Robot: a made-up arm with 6 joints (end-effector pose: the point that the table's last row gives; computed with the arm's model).
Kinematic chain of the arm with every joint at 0, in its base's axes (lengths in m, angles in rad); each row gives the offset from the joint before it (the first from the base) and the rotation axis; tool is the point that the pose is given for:
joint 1: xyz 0 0 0.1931 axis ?
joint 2: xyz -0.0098 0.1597 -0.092 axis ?
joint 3: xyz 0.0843 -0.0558 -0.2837 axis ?
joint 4: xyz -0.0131 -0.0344 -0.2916 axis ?
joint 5: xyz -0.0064 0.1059 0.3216 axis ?
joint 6: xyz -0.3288 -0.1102 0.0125 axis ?
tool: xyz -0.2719 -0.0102 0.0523
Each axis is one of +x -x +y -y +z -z.
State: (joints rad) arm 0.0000 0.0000 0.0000 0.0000 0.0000 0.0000
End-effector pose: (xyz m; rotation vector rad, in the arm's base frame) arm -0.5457 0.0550 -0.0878 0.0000 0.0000 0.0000
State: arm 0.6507 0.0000 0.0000 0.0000 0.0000 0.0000
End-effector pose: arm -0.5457 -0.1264 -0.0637 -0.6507 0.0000 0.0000
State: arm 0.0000 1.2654 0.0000 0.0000 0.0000 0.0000
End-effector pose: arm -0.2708 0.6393 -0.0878 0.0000 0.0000 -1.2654
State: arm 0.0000 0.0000 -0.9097 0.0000 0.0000 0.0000
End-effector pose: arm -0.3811 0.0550 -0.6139 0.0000 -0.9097 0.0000
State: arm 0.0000 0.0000 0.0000 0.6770 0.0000 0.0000
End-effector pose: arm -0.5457 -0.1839 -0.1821 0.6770 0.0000 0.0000
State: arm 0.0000 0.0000 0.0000 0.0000 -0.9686 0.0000
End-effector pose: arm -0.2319 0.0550 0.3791 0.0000 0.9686 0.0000
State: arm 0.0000 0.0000 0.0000 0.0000 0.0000 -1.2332
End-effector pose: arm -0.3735 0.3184 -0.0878 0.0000 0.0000 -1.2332
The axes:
joint 1: -x
joint 2: -z
joint 3: +y
joint 4: +x
joint 5: -y
joint 6: +z

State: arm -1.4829 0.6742 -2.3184 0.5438 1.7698 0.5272
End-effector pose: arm 0.3108 -0.0534 -0.0210 1.4255 2.0277 1.4453
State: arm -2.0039 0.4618 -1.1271 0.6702 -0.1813 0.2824
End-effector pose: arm -0.3971 0.8766 0.4136 1.9523 -0.9451 -0.8924
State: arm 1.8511 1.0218 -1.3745 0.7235 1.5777 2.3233
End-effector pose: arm -0.1369 -0.4034 0.6444 1.4453 0.2965 -0.4861
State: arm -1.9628 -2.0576 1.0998 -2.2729 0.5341 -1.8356
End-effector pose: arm 0.3461 0.5205 0.0258 1.0113 -2.7711 -0.3751
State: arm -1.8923 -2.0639 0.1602 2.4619 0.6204 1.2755
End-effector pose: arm 0.1468 0.8937 0.2895 -1.8278 0.3307 -1.0321
